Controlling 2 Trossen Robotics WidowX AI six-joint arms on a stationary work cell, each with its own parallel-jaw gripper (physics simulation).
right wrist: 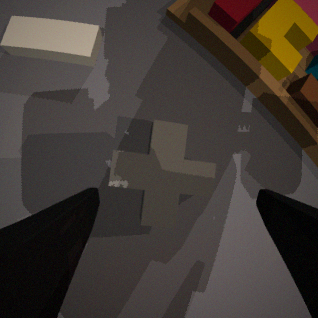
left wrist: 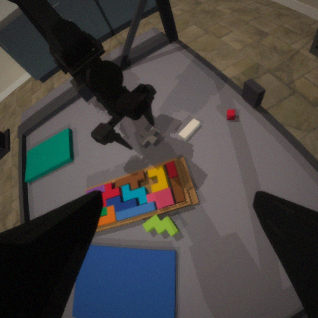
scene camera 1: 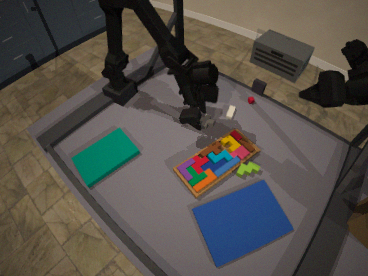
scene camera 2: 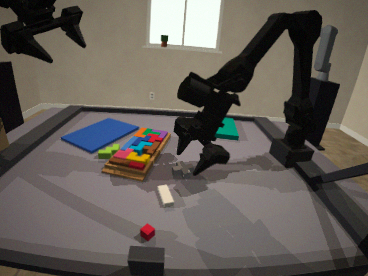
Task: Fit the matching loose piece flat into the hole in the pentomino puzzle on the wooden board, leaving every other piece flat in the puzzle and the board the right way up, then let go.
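Places are measured from the left arm's base along level axes (x ahead, y left, z up), in millimetres.
Pixels of known places: left gripper, fingertip midpoint: [left wrist: 179, 198] [scene camera 1: 310, 94] [scene camera 2: 69, 53]; right gripper, fingertip midpoint: [right wrist: 179, 196] [left wrist: 142, 136] [scene camera 1: 202, 121] [scene camera 2: 185, 164]; right arm's base, link origin: [scene camera 1: 118, 84] [scene camera 2: 293, 144].
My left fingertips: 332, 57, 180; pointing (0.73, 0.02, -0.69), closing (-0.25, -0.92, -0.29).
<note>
Ahead of a thing's pixels: the offset from my left fingertips to its middle, as dx, dy, dz.
A grey plus-shaped piece @[+261, +63, -284] [scene camera 1: 207, 121] [scene camera 2: 181, 170] [left wrist: 149, 137] [right wrist: 165, 167] lies on the table beside the puzzle. My right gripper [scene camera 2: 188, 163] [left wrist: 142, 136] [right wrist: 179, 196] is open above it; in the right wrist view the piece shows ahead of and between the fingertips. The wooden board @[+117, +133, -286] [scene camera 1: 185, 184] [scene camera 2: 122, 174] [left wrist: 190, 185] [right wrist: 225, 59] lies right side up with coloured pieces in it. A gap shows beside the yellow U-shaped piece @[+133, +67, -278] [scene camera 1: 230, 142] [left wrist: 158, 180] [right wrist: 280, 32]. My left gripper [scene camera 2: 68, 54] [left wrist: 179, 198] is open and empty, high over the table.
A lime zigzag piece @[+29, +91, -284] [scene camera 1: 248, 169] [scene camera 2: 109, 151] [left wrist: 160, 225] lies beside the board. A blue slab @[-70, +210, -289] [scene camera 1: 242, 222] [scene camera 2: 100, 134] and a green slab @[+356, +421, -285] [scene camera 1: 106, 156] lie farther off. A white block @[+241, -44, -288] [scene camera 1: 231, 111] [right wrist: 51, 37], a red cube @[+236, -154, -284] [scene camera 1: 251, 100] and a dark block @[+258, -224, -262] [scene camera 1: 259, 86] are also there.
</note>
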